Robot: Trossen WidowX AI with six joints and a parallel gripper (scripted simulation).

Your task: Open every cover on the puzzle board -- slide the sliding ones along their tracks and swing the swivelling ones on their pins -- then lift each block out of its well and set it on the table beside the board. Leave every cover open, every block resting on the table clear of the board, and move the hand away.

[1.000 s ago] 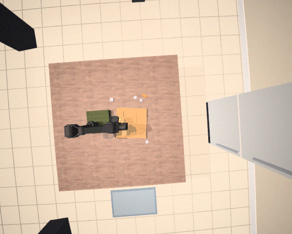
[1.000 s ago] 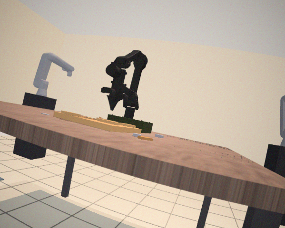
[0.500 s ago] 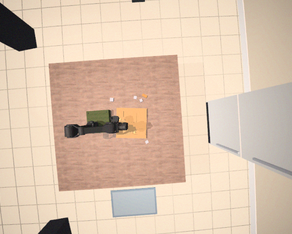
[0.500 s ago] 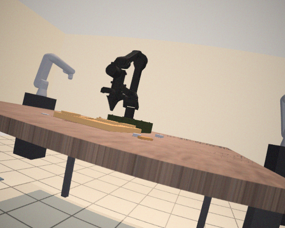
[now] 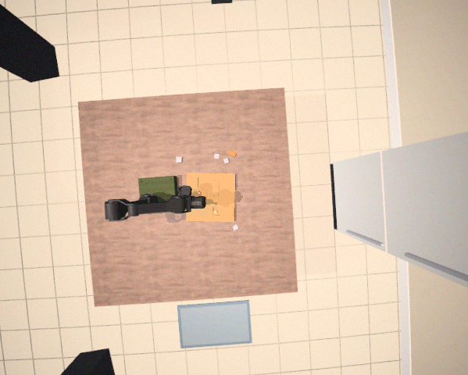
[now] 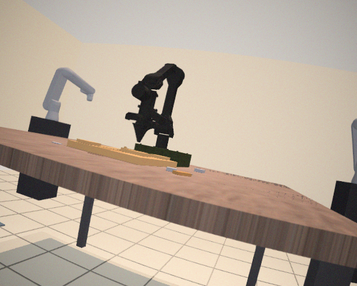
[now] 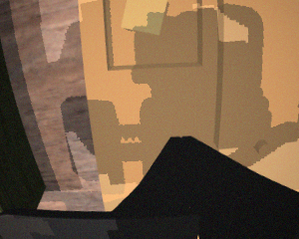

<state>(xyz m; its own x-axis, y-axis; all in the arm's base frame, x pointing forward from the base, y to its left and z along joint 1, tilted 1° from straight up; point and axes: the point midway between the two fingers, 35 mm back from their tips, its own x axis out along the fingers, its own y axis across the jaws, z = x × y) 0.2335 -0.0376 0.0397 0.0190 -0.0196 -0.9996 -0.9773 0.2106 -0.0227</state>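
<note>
The puzzle board is 11 cm ahead of my gripper tip and 5 cm below it.
</note>
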